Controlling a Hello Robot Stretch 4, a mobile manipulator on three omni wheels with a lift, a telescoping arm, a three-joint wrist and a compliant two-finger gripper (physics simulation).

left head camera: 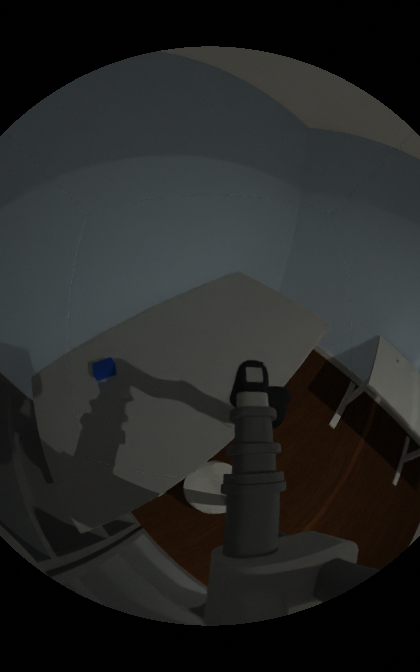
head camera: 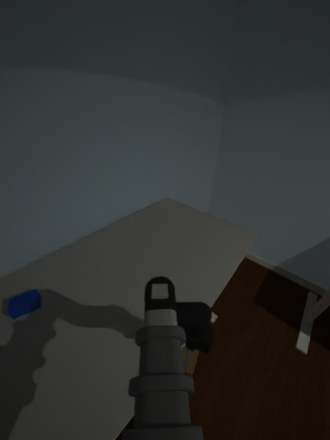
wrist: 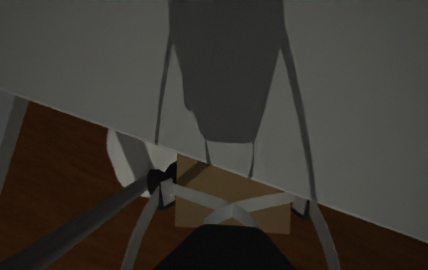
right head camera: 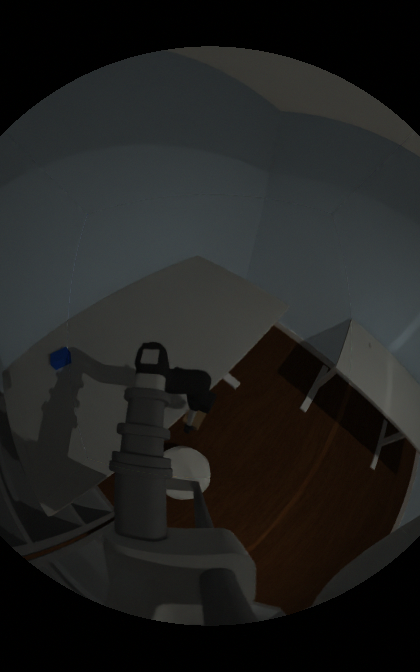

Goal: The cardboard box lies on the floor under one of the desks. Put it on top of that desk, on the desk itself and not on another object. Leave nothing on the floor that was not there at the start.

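Frame: origin at the robot's base, x ahead, y left, z up, level; centimetres.
Seen in the pictures: gripper, between the fingertips: (wrist: 233, 179).
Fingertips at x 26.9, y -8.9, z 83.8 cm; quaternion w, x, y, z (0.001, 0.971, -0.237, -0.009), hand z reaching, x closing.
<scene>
A point is followed by its place in that frame.
The brown cardboard box (head camera: 193, 362) {x 24.8, y -10.2, z 88.2 cm} (right head camera: 199, 421) (wrist: 230, 182) {x 27.1, y -8.1, z 88.1 cm} is off the floor, between the fingertips of my gripper (right head camera: 194, 423) (wrist: 233, 179) {x 26.9, y -8.9, z 83.8 cm}. The gripper points down and is shut on the box, one fingertip at each side. The box hangs beside the long edge of the large grey-white desk (head camera: 190, 240) {x 79.6, y -18.1, z 92.2 cm} (left head camera: 240, 320) (right head camera: 200, 300) (wrist: 360, 100) {x 36.6, y -5.9, z 92.2 cm}. In the wrist view the desk edge cuts across the far part of the box and the right fingertip, so these are partly hidden below desk-top level. In the left head view the arm hides the box.
A blue block (head camera: 24, 304) {x 40.4, y 49.3, z 96.8 cm} (left head camera: 104, 369) (right head camera: 61, 358) lies on the desk. A white round object (left head camera: 205, 480) (right head camera: 195, 470) (wrist: 117, 157) {x -15.6, y 2.3, z 18.6 cm} is beside the desk's edge. A dark bar (wrist: 75, 225) reaches near the left fingertip. A second desk (left head camera: 395, 380) (right head camera: 375, 365) stands at right.
</scene>
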